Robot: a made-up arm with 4 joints. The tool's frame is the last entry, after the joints.
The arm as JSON. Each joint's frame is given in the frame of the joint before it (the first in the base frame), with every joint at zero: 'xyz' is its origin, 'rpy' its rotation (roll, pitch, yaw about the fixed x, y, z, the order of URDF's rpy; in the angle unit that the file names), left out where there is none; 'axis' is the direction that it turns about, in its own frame. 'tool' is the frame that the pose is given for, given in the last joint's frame.
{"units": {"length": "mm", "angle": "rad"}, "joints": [
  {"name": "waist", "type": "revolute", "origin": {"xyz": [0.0, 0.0, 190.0]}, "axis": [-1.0, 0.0, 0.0]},
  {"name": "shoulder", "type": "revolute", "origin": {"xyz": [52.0, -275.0, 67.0]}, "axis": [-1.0, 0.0, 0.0]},
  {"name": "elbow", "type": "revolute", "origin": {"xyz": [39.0, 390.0, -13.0]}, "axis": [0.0, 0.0, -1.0]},
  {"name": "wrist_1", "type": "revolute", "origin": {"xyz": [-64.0, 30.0, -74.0]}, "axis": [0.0, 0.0, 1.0]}
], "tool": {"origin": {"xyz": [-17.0, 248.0, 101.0]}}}
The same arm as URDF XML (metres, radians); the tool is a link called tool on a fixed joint. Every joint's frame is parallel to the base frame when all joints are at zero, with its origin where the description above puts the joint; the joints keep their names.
<robot name="arm">
<joint name="tool_fixed" type="fixed"><parent link="link4"/><child link="tool"/><origin xyz="-0.017 0.248 0.101" rpy="0 0 0"/></joint>
<joint name="wrist_1" type="continuous"><parent link="link3"/><child link="link4"/><origin xyz="-0.064 0.03 -0.074" rpy="0 0 0"/><axis xyz="0 0 1"/></joint>
<joint name="elbow" type="continuous"><parent link="link2"/><child link="link3"/><origin xyz="0.039 0.39 -0.013" rpy="0 0 0"/><axis xyz="0 0 -1"/></joint>
<joint name="shoulder" type="continuous"><parent link="link1"/><child link="link2"/><origin xyz="0.052 -0.275 0.067" rpy="0 0 0"/><axis xyz="-1 0 0"/></joint>
<joint name="waist" type="continuous"><parent link="base"/><child link="link1"/><origin xyz="0 0 0.19" rpy="0 0 0"/><axis xyz="-1 0 0"/></joint>
<link name="base"/>
<link name="link1"/>
<link name="link2"/>
<link name="link3"/>
<link name="link4"/>
<link name="tool"/>
</robot>

